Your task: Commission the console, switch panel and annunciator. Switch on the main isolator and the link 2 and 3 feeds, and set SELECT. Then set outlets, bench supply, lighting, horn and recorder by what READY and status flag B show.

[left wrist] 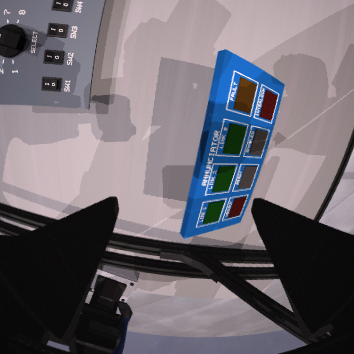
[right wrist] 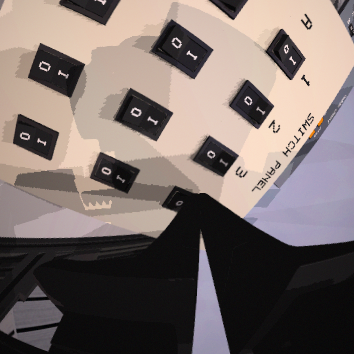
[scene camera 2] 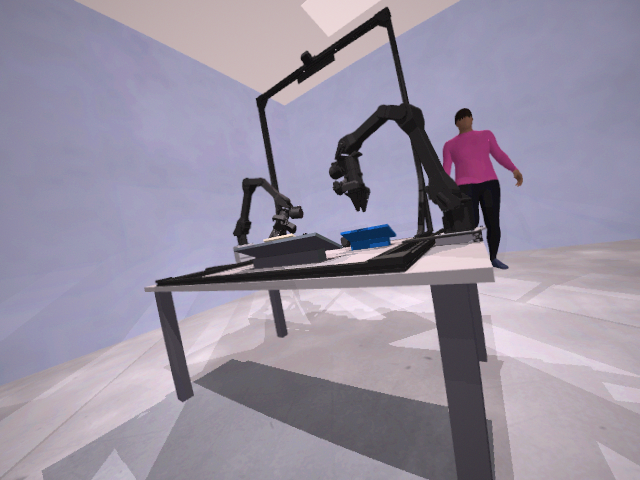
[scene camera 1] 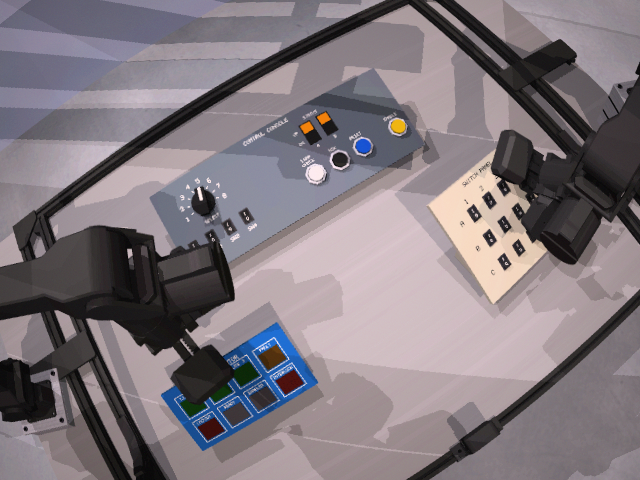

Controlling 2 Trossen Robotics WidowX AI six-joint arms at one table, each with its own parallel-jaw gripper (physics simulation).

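Places are measured from the left arm's base along level axes (x up, y right, z ahead), in centimetres.
Where they show: left gripper, between the fingertips: [left wrist: 185,204] [scene camera 2: 361,211] [scene camera 1: 187,345]; right gripper, between the fingertips: [right wrist: 197,199]; left arm's base, origin of its link: [left wrist: 109,286] [scene camera 2: 460,230] [scene camera 1: 39,401]; right arm's base, origin of its link: [scene camera 2: 243,245].
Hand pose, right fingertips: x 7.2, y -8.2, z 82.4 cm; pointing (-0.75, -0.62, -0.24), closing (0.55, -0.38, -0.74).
Note:
Things, the pixels of their centre, and the offset from my right fingertips. "spot": a spot on its surface instead.
- grey console, middle of its body: [scene camera 1: 287,170] [right wrist: 318,82] [scene camera 2: 283,253] dz -30.5, dx -5.6, dy -15.2 cm
- Status flag B, a spot on its surface: [scene camera 1: 326,122] spot: dz -22.5, dx -2.1, dy -19.2 cm
- blue annunciator, middle of its body: [left wrist: 221,151] [scene camera 1: 237,386] [scene camera 2: 367,239] dz -46.8, dx -6.6, dy +14.1 cm
- cream switch panel, middle of its body: [right wrist: 171,78] [scene camera 1: 494,218] dz -4.1, dx -5.5, dy +3.4 cm
The grey console [scene camera 1: 258,175] [scene camera 2: 289,242] [left wrist: 30,90] has its SELECT knob [scene camera 1: 203,204] [left wrist: 11,40] pointing near 5. Status flag B [scene camera 1: 326,122] shows orange in its upper half, as does flag A [scene camera 1: 308,132]. The blue annunciator [scene camera 1: 281,334] [scene camera 2: 368,235] [left wrist: 225,60] has a grey, dull READY window [scene camera 1: 235,413] [left wrist: 245,176]. My left gripper [scene camera 2: 361,209] [left wrist: 185,204] is open and empty above the annunciator. My right gripper [right wrist: 197,199] is shut and empty over the cream switch panel [scene camera 1: 449,217] [right wrist: 90,110]; its tips partly hide one rocker. Contact is unclear.
Console buttons are white [scene camera 1: 315,173], black [scene camera 1: 339,159], blue [scene camera 1: 362,146] and yellow [scene camera 1: 398,126]. The left arm partly covers the console's lower left rockers and the annunciator's upper left in scene camera 1. Black frame rails [scene camera 1: 227,105] border the table. A person [scene camera 2: 473,155] stands behind it.

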